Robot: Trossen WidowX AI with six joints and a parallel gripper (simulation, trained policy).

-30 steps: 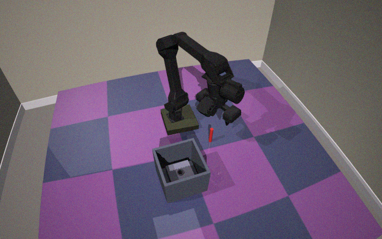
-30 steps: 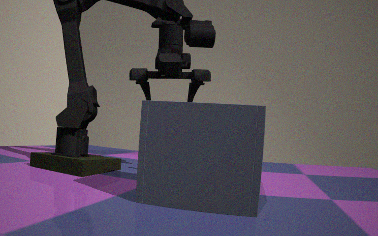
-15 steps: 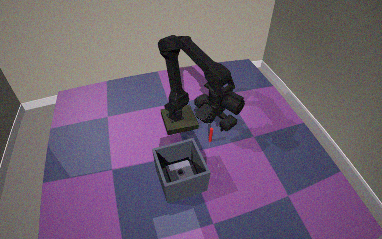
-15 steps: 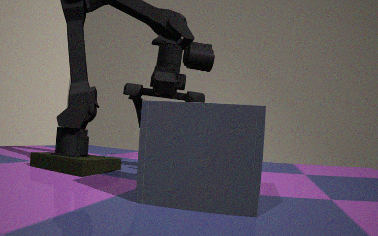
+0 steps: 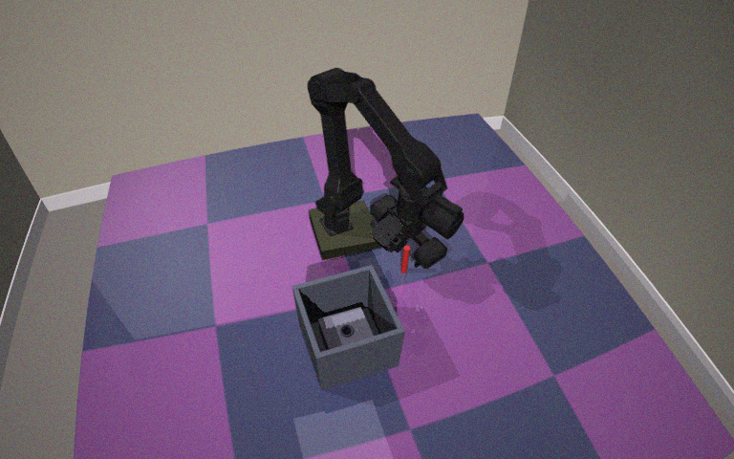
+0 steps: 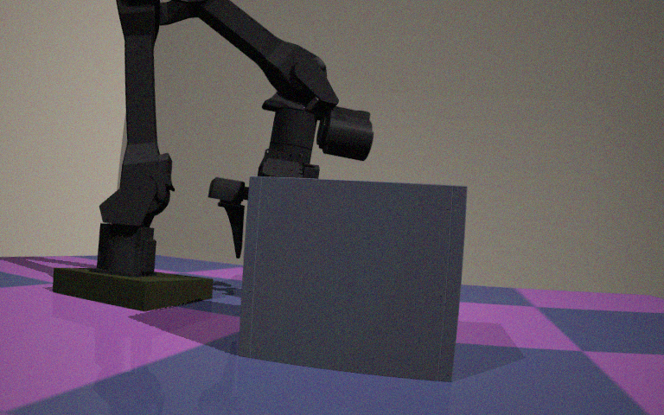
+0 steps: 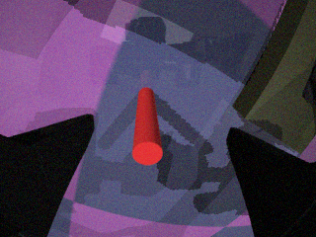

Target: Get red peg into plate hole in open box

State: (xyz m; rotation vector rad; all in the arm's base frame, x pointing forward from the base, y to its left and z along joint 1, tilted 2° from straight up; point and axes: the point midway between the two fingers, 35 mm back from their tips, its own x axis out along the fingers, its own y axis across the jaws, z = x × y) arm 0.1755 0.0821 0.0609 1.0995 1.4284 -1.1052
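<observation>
My gripper tip is now 10 mm short of the red peg and 10 mm above it. The rest, counted from my gripper tip: grey plate 130 mm ahead, 200 mm to the right, 10 mm below.
</observation>
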